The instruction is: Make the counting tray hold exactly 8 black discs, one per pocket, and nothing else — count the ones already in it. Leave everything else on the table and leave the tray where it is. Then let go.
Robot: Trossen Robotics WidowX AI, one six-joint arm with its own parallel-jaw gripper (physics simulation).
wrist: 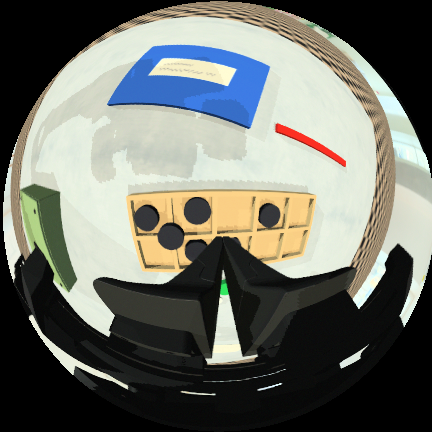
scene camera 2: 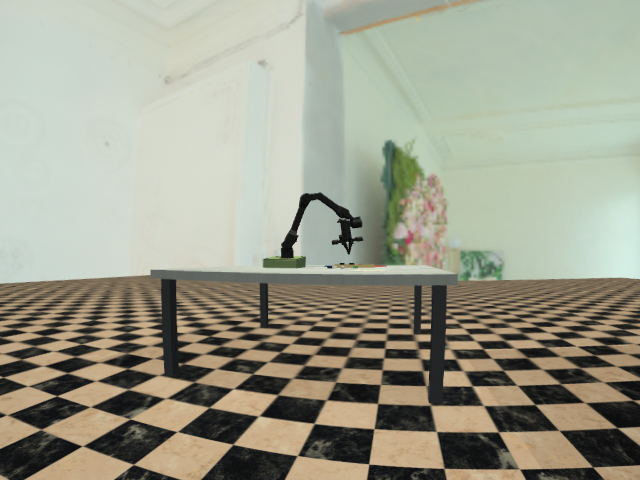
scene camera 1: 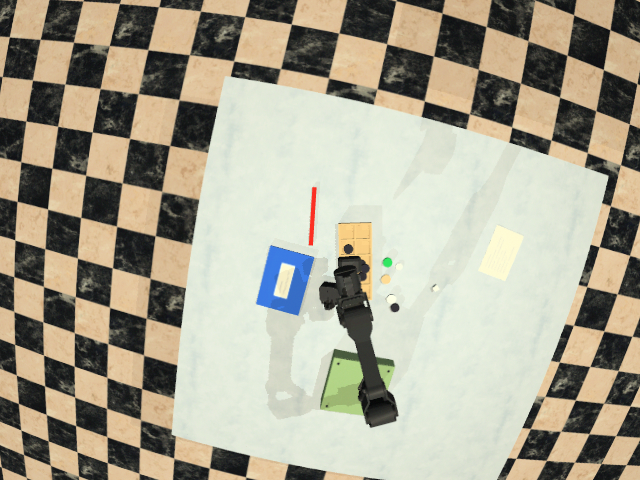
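Observation:
The tan counting tray [scene camera 1: 362, 230] [wrist: 235, 212] has two rows of pockets. In the wrist view, black discs sit in near-left pockets [wrist: 146, 218] [wrist: 197, 210], and another black disc [wrist: 269, 215] sits farther right in the same row. One black disc [wrist: 171, 236] lies across the dividers. Two lower discs [wrist: 196, 250] [wrist: 234, 243] are partly hidden by the fingers. Several pockets at the tray's right end are empty. A loose black disc [scene camera 1: 394, 307] lies on the table beside the tray. My gripper [scene camera 2: 348, 253] [wrist: 221, 241] is shut and empty, above the tray. The arm hides part of the tray in scene camera 1.
Green [scene camera 1: 387, 262], tan [scene camera 1: 385, 279] and white [scene camera 1: 391, 298] [scene camera 1: 399, 266] pieces lie beside the tray; a small white piece [scene camera 1: 435, 287] lies farther out. A blue booklet [scene camera 1: 263, 279] [wrist: 150, 95], red strip [scene camera 1: 312, 217] [wrist: 311, 145], cream card [scene camera 1: 500, 253] and green base block [scene camera 1: 343, 382] [scene camera 2: 284, 262] surround it.

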